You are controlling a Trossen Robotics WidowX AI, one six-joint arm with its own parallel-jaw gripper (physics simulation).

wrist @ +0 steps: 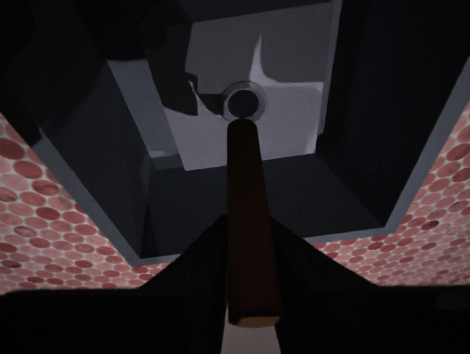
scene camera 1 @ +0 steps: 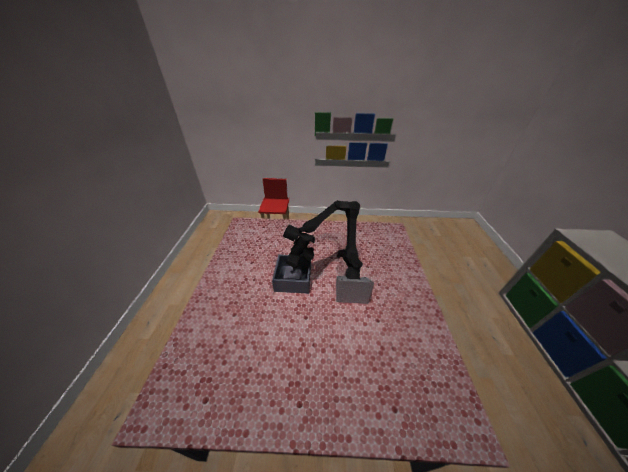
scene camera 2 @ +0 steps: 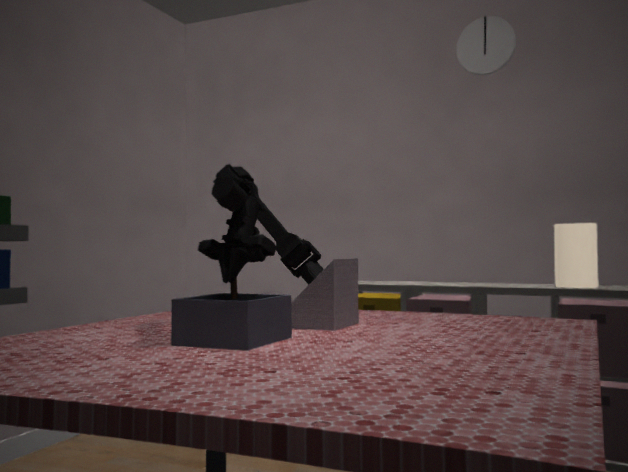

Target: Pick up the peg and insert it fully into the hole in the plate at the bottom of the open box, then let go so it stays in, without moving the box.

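Frame: origin at the arm's base, x ahead, y left, z up, level; metres.
Where they show: gripper, fingertip midpoint: (wrist: 244, 224) (scene camera 2: 227, 282); arm's base, link origin: (scene camera 1: 353, 278) (scene camera 2: 321, 283).
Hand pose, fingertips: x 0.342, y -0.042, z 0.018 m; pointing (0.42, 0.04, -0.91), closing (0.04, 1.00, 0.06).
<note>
Things, the pixels of their centre, and the offset from my fingertips. Level surfaces: height alone.
- brown peg, body centre: (wrist: 246, 197) (scene camera 2: 233, 280) dx -0.020, dy +0.001, dz +0.003 m
- open dark grey box, body centre: (wrist: 241, 96) (scene camera 2: 233, 319) (scene camera 1: 293, 273) dx -0.013, dy +0.007, dz -0.082 m
- light grey plate, body centre: (wrist: 239, 85) (scene camera 1: 293, 275) dx -0.013, dy +0.007, dz -0.096 m
- red-pink patterned table top, surface height: dz -0.131 m
My gripper (scene camera 1: 294, 262) (scene camera 2: 230, 280) (wrist: 244, 224) is shut on a brown peg (scene camera 2: 234, 289) (wrist: 246, 195). The peg points down into the open dark grey box (scene camera 1: 291, 286) (scene camera 2: 210, 323) (wrist: 88, 202); in scene camera 2 its lower part is hidden by the box wall. A light grey plate (wrist: 292, 120) lies at the box bottom, with a round, ringed hole (wrist: 243, 103). In the wrist view the peg's far end overlaps the near edge of the hole's ring, and the dark opening shows just beyond it. Whether the peg touches the plate cannot be told.
The arm's grey wedge base (scene camera 1: 353, 290) (scene camera 2: 335, 299) stands beside the box on the red-pink patterned table top (scene camera 1: 309, 375) (scene camera 2: 406, 385). The box walls surround the peg's lower part. A red chair (scene camera 1: 274, 196) stands beyond the table.
</note>
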